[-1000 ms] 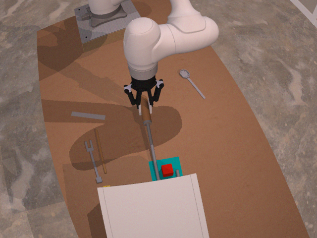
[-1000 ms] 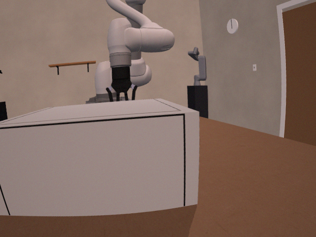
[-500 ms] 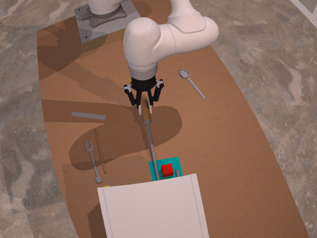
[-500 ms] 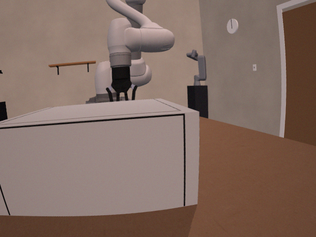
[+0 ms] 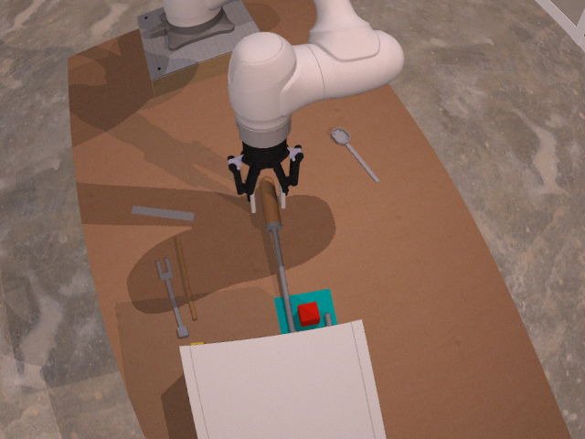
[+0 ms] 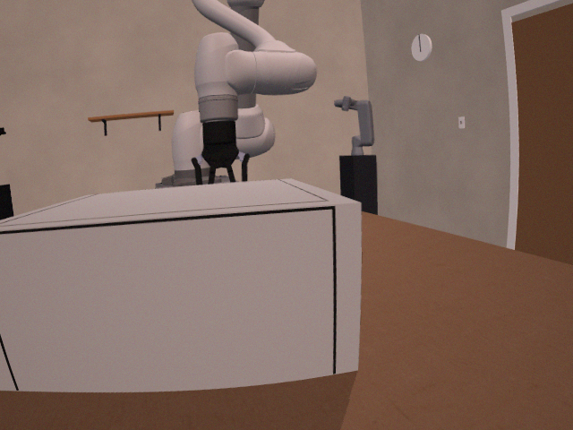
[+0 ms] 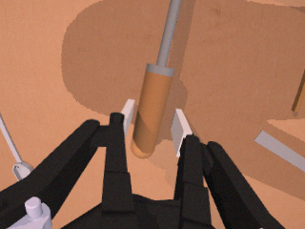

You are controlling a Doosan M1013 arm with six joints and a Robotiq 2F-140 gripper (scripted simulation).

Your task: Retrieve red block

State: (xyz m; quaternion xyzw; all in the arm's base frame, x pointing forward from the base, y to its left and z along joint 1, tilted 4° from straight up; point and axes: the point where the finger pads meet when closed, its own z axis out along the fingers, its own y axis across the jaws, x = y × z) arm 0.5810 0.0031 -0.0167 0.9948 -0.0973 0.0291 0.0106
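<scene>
The long hook tool lies 120 mm ahead of my hand, 10 mm to the left of it and 20 mm below it. Also, from my hand: grey spoon 80 mm behind, 220 mm to the left, 30 mm below; grey flat bar 70 mm behind, 210 mm to the right, 40 mm below; thin wooden stick 90 mm ahead, 210 mm to the right, 30 mm below.
</scene>
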